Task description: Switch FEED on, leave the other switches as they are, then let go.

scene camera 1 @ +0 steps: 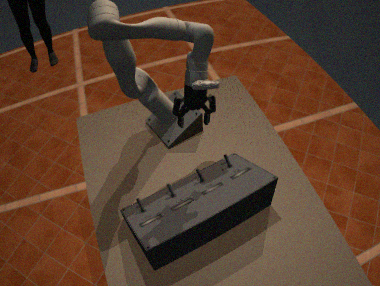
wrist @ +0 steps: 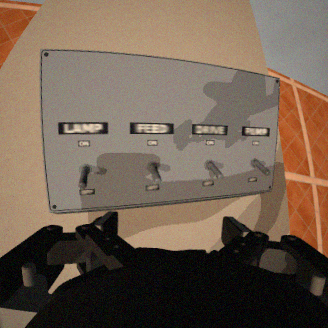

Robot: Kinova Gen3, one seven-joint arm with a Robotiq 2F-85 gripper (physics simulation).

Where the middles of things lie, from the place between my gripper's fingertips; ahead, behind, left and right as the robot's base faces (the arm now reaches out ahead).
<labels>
I see my gripper 19 cm above the grey switch box [scene camera 1: 170, 226], 17 cm short of it and 9 cm to the left of it.
</labels>
